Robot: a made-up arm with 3 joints. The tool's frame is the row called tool. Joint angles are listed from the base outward. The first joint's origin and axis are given. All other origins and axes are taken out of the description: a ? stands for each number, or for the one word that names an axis. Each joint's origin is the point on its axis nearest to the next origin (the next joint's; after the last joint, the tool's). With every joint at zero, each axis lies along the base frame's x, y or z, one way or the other. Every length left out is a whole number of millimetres.
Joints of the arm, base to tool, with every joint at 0 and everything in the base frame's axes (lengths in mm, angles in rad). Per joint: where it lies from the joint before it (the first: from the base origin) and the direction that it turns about. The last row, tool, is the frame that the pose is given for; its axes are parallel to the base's.
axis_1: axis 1 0 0 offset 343 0 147
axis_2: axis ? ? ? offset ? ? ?
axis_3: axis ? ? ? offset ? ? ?
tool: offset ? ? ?
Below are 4 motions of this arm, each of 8 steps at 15 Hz.
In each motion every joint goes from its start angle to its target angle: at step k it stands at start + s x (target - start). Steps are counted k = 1, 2, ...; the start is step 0. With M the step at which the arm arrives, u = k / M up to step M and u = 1 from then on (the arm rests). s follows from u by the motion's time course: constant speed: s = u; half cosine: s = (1 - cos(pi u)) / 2; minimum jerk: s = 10 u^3 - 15 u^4 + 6 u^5.
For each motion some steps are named. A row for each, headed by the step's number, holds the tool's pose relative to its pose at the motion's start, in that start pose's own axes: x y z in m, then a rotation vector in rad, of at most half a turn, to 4 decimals.
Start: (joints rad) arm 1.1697 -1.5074 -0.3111
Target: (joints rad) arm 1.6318 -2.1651 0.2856
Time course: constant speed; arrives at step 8
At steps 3, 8:
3: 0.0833 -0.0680 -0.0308 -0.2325 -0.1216 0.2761
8: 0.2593 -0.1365 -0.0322 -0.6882 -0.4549 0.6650

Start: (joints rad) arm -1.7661 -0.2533 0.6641
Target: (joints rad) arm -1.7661 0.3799 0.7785
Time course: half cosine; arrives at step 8
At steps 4, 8:
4: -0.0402 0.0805 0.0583 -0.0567 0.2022 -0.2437
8: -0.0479 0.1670 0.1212 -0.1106 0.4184 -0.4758

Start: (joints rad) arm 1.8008 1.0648 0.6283
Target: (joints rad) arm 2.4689 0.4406 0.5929
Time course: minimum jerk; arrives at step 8
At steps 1, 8:
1: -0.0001 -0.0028 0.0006 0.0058 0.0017 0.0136
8: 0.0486 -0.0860 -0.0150 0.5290 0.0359 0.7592

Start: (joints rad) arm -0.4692 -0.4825 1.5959
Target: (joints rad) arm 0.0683 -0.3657 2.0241
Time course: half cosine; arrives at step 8
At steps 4, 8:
4: 0.0235 0.0748 0.0750 0.0278 0.0729 -0.1088
8: 0.0545 0.1239 0.1650 0.0641 0.1616 -0.1861

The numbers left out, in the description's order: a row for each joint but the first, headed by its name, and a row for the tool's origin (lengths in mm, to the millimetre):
axis_2: axis 0 0 -1, xyz 0 22 -187
axis_3: axis -1 0 0, xyz -294 -241 0
tool: xyz 0 61 29

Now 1 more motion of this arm.
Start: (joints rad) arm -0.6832 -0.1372 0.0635
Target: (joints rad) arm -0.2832 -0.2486 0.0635
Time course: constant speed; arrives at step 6
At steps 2, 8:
2: 0.0100 0.0139 -0.0249 0.1317 -0.0230 0.0357
8: 0.0327 0.0529 -0.0709 0.3928 -0.0835 0.1048

